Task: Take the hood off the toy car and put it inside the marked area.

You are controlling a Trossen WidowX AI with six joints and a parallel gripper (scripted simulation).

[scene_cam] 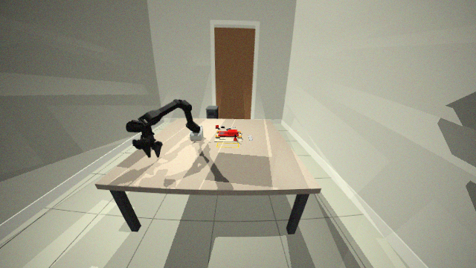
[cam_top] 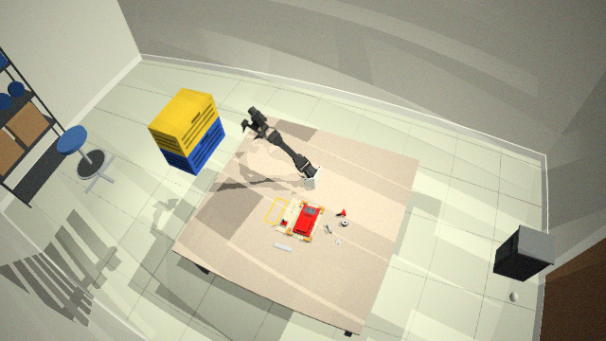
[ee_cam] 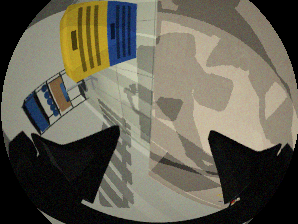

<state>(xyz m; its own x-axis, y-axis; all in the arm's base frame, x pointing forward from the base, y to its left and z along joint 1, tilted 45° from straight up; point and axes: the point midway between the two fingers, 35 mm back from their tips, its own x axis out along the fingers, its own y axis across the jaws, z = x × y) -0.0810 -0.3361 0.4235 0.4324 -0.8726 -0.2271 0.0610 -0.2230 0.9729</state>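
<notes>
The red hood is 66 cm to the left of my gripper tip, 39 cm ahead of it and 9 cm below it. The rest, counted from my gripper tip: white wheel 88 cm to the left, 26 cm ahead, 12 cm below; grey bar 61 cm to the left, 57 cm ahead, 13 cm below.
</notes>
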